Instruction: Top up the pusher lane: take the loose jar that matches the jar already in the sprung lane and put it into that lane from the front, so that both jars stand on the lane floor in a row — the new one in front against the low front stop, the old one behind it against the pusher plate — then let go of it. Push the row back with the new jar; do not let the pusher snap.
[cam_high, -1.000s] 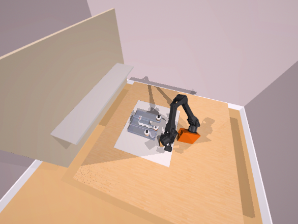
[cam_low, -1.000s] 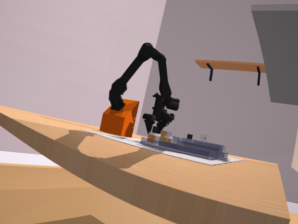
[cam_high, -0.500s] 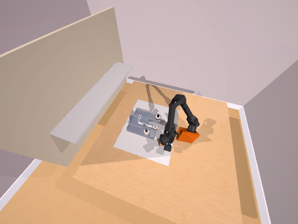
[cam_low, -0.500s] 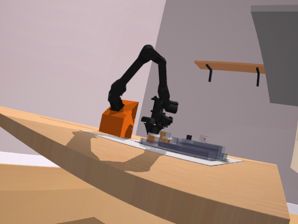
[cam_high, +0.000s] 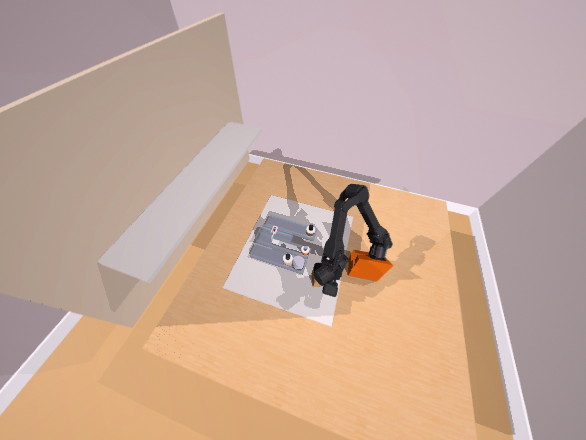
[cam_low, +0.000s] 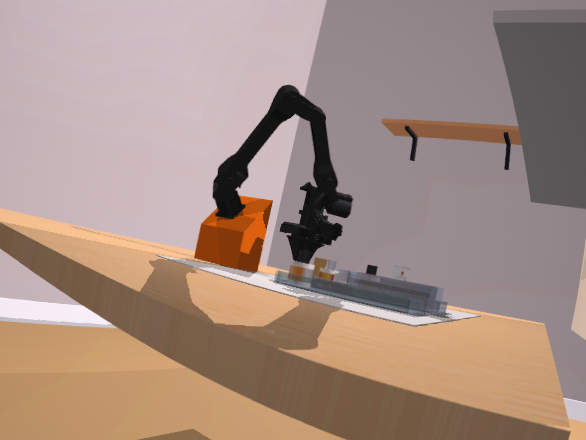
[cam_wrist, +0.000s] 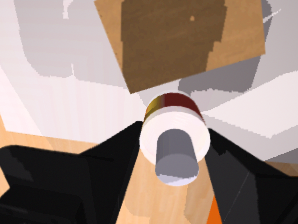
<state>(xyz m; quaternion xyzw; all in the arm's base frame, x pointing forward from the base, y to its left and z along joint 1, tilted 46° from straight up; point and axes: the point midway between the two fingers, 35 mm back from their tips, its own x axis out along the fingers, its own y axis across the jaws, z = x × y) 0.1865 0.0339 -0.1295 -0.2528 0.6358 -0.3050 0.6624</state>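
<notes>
My gripper tip is now 60 mm short of the wooden block and 10 mm above it. From my gripper tip the other things lie so: lane unit 300 mm ahead, 180 mm to the right, 20 mm below.
</notes>
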